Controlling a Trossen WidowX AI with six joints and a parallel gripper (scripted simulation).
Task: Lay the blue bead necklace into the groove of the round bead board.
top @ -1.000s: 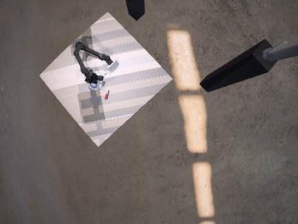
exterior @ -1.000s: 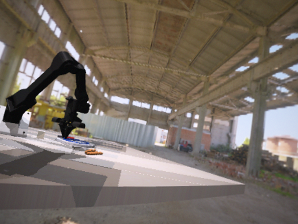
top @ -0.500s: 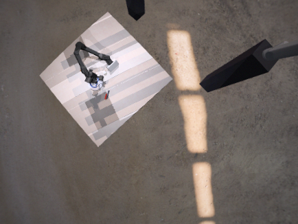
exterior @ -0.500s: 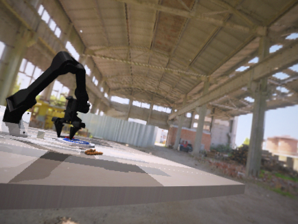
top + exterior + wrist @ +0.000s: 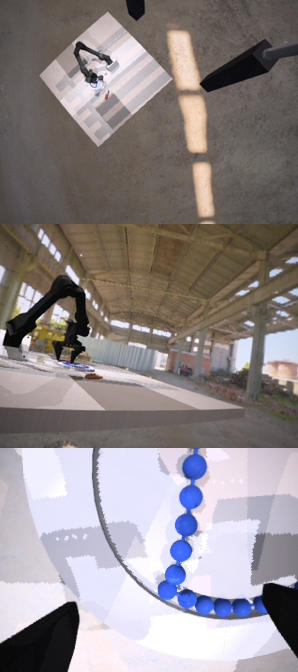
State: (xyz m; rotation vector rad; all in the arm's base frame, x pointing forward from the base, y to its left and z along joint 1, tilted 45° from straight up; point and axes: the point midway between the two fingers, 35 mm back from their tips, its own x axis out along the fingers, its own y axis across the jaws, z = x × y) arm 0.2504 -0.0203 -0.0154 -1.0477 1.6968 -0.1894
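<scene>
Now: the round white bead board 60 mm ahead of my gripper tip, 10 mm to the right of it and 10 mm below it. Also, from my gripper tip: small white block (110 mm behind); then red pen-like object (220 mm to the left, 80 mm ahead, 20 mm below).
</scene>
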